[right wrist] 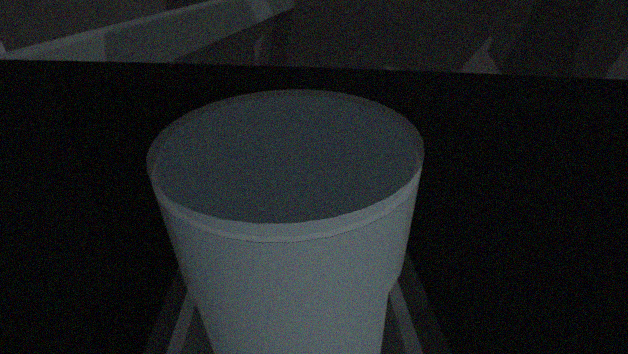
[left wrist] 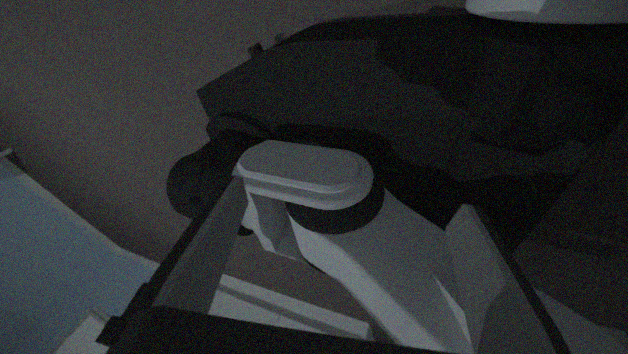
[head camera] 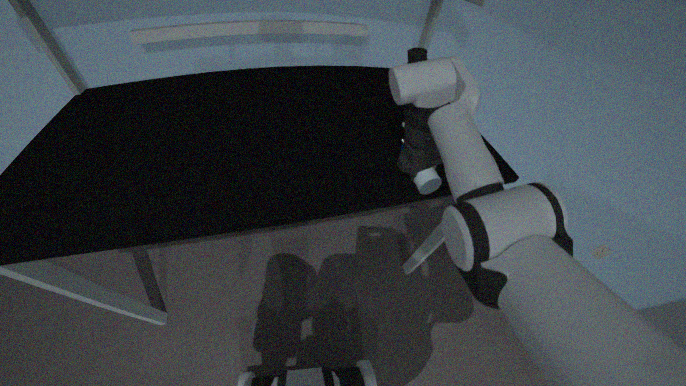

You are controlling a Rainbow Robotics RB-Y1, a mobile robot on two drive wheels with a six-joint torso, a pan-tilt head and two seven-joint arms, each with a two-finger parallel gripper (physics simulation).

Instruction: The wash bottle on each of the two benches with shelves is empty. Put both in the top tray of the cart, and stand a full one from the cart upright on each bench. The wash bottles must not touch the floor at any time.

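Frame: origin at the robot's base, x ahead, y left, z up, level; centimetres.
Where they show: left gripper, fingertip midpoint: [left wrist: 347,203]; right gripper, fingertip midpoint: [right wrist: 295,233] [head camera: 422,176].
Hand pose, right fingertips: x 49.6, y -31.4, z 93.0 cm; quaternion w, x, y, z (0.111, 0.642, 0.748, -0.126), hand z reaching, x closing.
After its pixels a point has its place.
A whitish cylindrical wash bottle [head camera: 428,181] @(z 96.6, x 45.0, y -29.7 cm) [right wrist: 290,265] @(z 97.3, x 46.0, y -30.3 cm) is at the near right edge of the black bench top [head camera: 225,150] @(z 91.5, x 61.0, y 17.6 cm) [right wrist: 75,175] @(z 91.5, x 51.4, y -42.5 cm). Its flat round end faces the right wrist camera; its other end is hidden. My right gripper [head camera: 421,169] @(z 93.0, x 49.6, y -31.4 cm) [right wrist: 292,287] @(z 93.0, x 49.6, y -31.4 cm) is shut on this bottle, one finger on each side, low in the right wrist view. Whether the bottle touches the bench top is too dark to tell. My left gripper [left wrist: 347,203] @(z 43.1, x -15.7, y 21.7 cm) is open and empty, with a white part of the robot's own body beyond its fingers. The cart does not show.
Bench uprights [head camera: 52,52] @(z 107.9, x 99.4, y 88.2 cm) stand at the back, and a pale horizontal bar [head camera: 250,31] @(z 107.7, x 110.8, y 17.3 cm) runs along the blue wall. A pale bench foot bar [head camera: 90,295] @(z 54.0, x 33.7, y 73.8 cm) shows low at the left. The robot's shadow falls on the brown floor [head camera: 200,340] @(z 0.1, x 24.6, y 53.7 cm).
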